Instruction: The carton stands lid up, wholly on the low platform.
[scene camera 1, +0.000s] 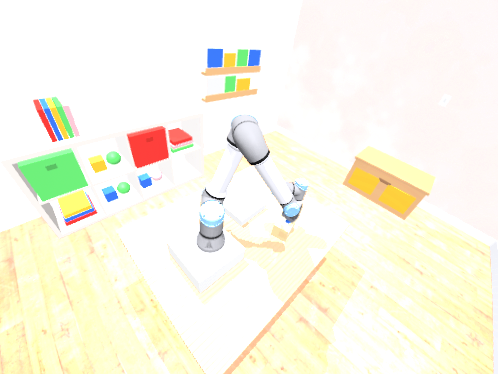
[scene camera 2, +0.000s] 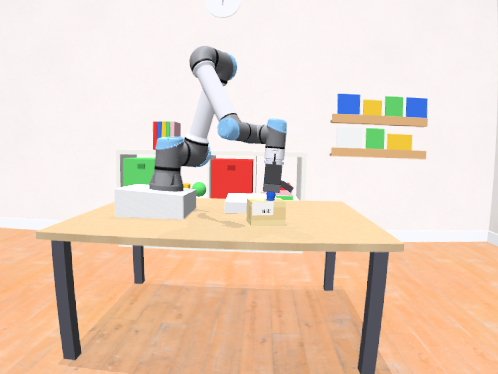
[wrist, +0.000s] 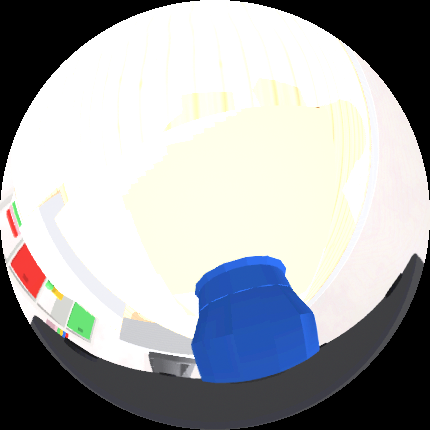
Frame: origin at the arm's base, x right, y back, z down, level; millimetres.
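Seen in the pictures: hand, its tool point: (scene camera 1: 287, 222) (scene camera 2: 270, 203) (wrist: 235, 264); arm's base, origin of its link: (scene camera 1: 210, 240) (scene camera 2: 166, 189) (wrist: 171, 356).
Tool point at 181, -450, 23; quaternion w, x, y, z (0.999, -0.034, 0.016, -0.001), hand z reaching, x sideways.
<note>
Offsets run from my tool point to a thing's middle, as dx, dy, dz. "*": to the spot under its first point. Level surfaces: height alone.
A small tan carton @(-7, +15, +32) (scene camera 2: 266, 211) (scene camera 1: 281, 232) with a barcode label on its front stands upright on the table @(dz +77) (scene camera 2: 330, 231). It is just right of the low white platform @(-366, +81, +53) (scene camera 2: 234, 202), not on it. My blue suction cup (scene camera 2: 270, 196) (scene camera 1: 288, 220) (wrist: 240, 270) points straight down and presses squashed onto the carton's top face @(* +0, -39, -13) (wrist: 248, 180), which fills the wrist view. The carton's bottom rests on the table top.
The arm's white base block (scene camera 2: 152, 204) stands at the table's left. Behind the table are a cubby shelf with a red box (scene camera 2: 232, 176) and a green box (scene camera 2: 136, 171), and wall shelves (scene camera 2: 378, 119). A wooden cabinet (scene camera 1: 388, 179) stands on the floor.
</note>
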